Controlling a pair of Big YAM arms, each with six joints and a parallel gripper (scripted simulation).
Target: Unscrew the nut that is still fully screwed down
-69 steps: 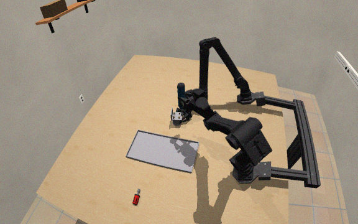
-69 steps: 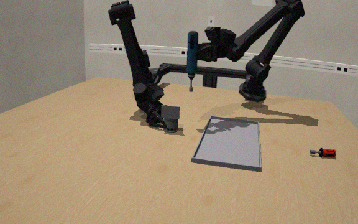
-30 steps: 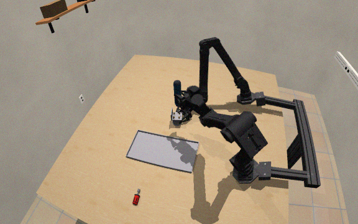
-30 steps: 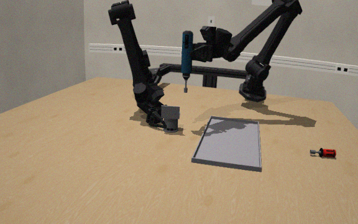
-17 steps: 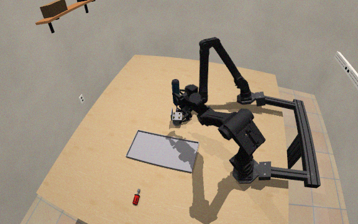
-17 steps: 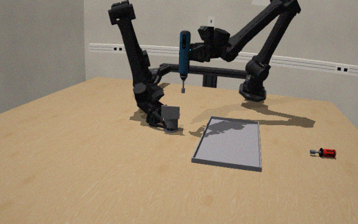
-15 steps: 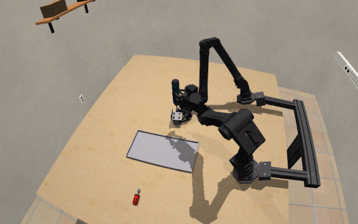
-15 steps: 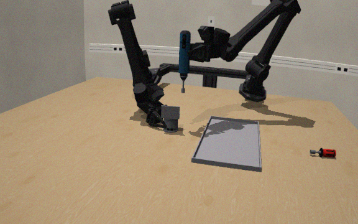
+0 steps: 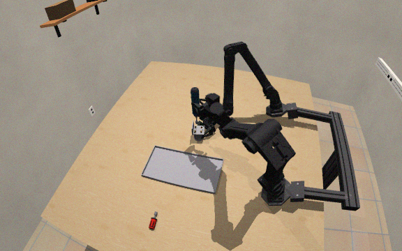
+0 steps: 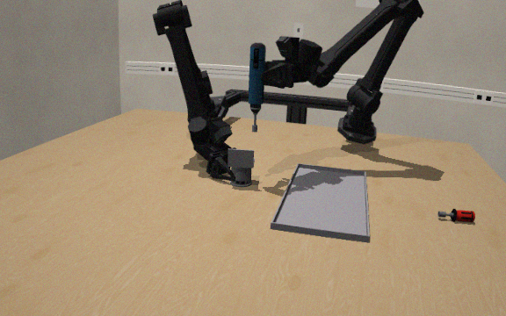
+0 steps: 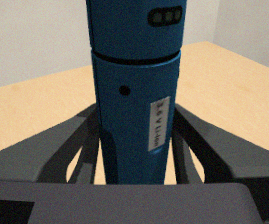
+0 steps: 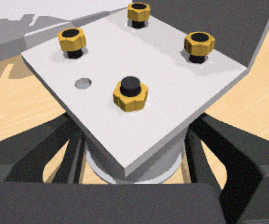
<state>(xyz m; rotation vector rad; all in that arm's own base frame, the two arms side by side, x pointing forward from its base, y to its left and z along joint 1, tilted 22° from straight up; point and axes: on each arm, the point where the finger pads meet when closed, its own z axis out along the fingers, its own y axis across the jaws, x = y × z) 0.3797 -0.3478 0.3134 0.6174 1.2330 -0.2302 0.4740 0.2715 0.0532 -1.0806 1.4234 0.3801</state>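
The grey bracket is 50 mm above my right hand. Also, from my right hand: shallow grey tray (250 mm to the left, 40 mm ahead, 20 mm below); then small red-handled screwdriver (590 mm to the left, 90 mm ahead, 10 mm below).
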